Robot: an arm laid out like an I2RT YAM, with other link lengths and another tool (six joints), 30 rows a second.
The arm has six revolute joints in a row. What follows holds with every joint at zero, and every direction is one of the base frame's.
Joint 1 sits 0.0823 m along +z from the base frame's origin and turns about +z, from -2.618 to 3.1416 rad.
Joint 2 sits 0.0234 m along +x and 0.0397 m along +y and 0.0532 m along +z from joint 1 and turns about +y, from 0 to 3.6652 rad.
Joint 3 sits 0.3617 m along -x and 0.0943 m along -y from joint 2 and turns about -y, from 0 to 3.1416 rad.
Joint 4 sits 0.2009 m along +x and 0.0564 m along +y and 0.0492 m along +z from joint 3 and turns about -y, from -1.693 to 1.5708 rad.
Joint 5 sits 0.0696 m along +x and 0.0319 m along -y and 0.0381 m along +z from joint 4 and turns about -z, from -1.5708 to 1.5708 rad.
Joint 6 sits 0.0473 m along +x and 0.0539 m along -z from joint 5 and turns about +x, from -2.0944 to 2.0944 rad.
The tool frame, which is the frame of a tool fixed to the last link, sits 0.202 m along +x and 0.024 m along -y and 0.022 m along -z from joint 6; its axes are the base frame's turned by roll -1.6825, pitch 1.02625 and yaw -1.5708 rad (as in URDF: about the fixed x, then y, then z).
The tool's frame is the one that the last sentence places.
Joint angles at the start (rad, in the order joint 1, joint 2, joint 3, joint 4, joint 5, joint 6):
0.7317, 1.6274, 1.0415, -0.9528, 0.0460, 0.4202
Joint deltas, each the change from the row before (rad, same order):
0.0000, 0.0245, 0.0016, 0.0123, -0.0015, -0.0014
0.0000, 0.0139, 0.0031, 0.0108, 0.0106, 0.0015
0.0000, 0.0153, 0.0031, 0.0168, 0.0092, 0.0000
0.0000, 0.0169, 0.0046, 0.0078, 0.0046, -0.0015
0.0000, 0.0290, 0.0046, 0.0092, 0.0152, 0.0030
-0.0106, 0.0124, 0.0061, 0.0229, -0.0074, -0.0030
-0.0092, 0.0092, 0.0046, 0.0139, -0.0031, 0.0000
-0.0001, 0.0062, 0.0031, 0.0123, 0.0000, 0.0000
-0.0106, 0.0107, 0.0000, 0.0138, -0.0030, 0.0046
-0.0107, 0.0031, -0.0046, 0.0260, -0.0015, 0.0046
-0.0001, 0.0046, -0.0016, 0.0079, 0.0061, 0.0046
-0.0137, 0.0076, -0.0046, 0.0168, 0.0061, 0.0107
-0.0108, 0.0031, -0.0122, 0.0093, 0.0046, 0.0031
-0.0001, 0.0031, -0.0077, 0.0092, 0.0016, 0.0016
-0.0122, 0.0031, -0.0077, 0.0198, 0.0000, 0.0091
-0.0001, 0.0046, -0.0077, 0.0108, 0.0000, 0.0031
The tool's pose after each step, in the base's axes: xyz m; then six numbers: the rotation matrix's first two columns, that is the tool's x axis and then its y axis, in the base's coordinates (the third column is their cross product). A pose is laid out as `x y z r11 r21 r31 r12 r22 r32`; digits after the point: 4 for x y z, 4 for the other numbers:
0.1901 0.0979 0.1025 -0.6544 -0.7560 -0.0157 -0.7552 0.6523 0.0648
0.1949 0.0988 0.1002 -0.6556 -0.7550 -0.0145 -0.7545 0.6541 0.0543
0.2009 0.1011 0.0974 -0.6556 -0.7549 -0.0179 -0.7548 0.6544 0.0446
0.2044 0.1026 0.0947 -0.6545 -0.7559 -0.0128 -0.7557 0.6537 0.0406
0.2095 0.1022 0.0897 -0.6570 -0.7539 0.0039 -0.7536 0.6568 0.0274
0.2163 0.1074 0.0868 -0.6626 -0.7489 -0.0132 -0.7488 0.6619 0.0327
0.2212 0.1098 0.0850 -0.6693 -0.7427 -0.0228 -0.7429 0.6685 0.0346
0.2249 0.1129 0.0837 -0.6692 -0.7424 -0.0319 -0.7431 0.6683 0.0335
0.2284 0.1137 0.0807 -0.6802 -0.7321 -0.0357 -0.7330 0.6793 0.0362
0.2340 0.1155 0.0785 -0.6907 -0.7211 -0.0544 -0.7231 0.6899 0.0357
0.2361 0.1154 0.0772 -0.6940 -0.7178 -0.0558 -0.7197 0.6936 0.0297
0.2406 0.1131 0.0744 -0.7112 -0.7004 -0.0606 -0.7025 0.7112 0.0238
0.2406 0.1082 0.0717 -0.7211 -0.6907 -0.0545 -0.6923 0.7213 0.0200
0.2405 0.1076 0.0695 -0.7224 -0.6895 -0.0529 -0.6910 0.7226 0.0187
0.2438 0.1065 0.0671 -0.7364 -0.6736 -0.0627 -0.6757 0.7370 0.0183
0.2436 0.1065 0.0646 -0.7386 -0.6713 -0.0614 -0.6733 0.7391 0.0187

